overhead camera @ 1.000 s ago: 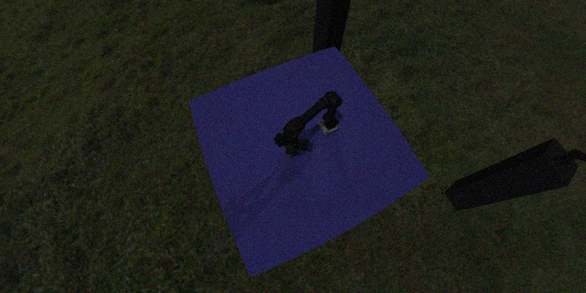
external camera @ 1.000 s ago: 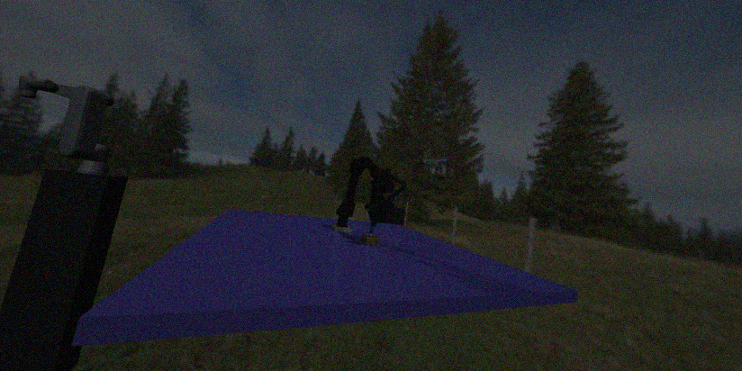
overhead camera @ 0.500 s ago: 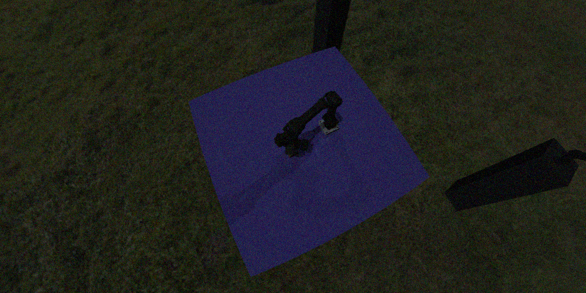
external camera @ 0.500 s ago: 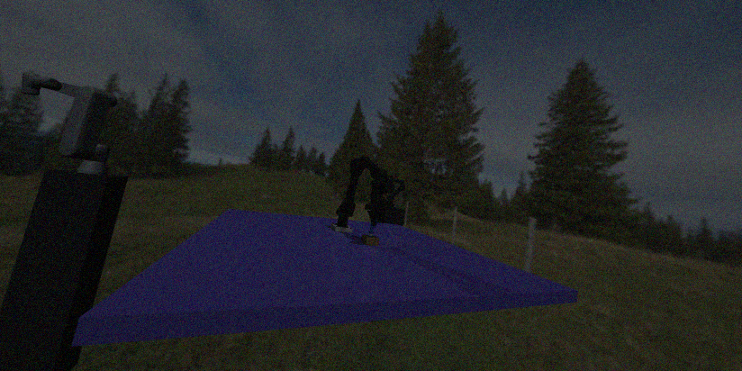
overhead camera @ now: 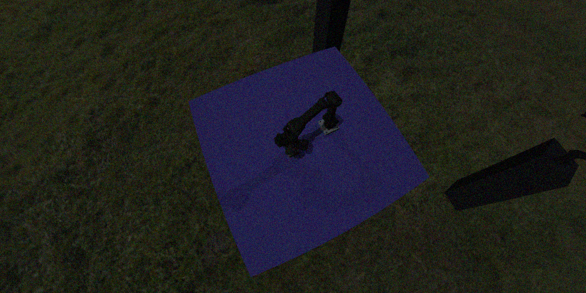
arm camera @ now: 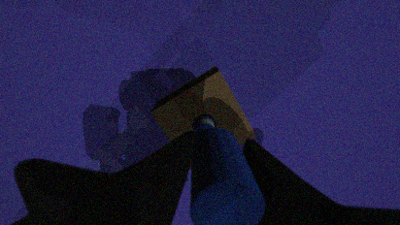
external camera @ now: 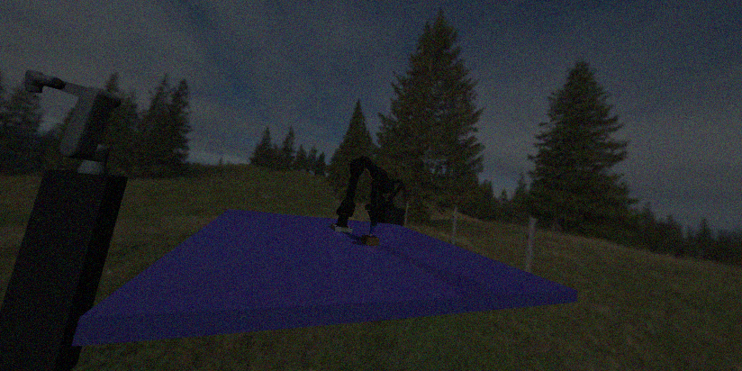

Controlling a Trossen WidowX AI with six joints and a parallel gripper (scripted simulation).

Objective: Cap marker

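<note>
My gripper tip is 20 mm below the blue cap. Also, from my gripper tip: holder block 70 mm below, 10 mm to the right, 10 mm behind.
</note>
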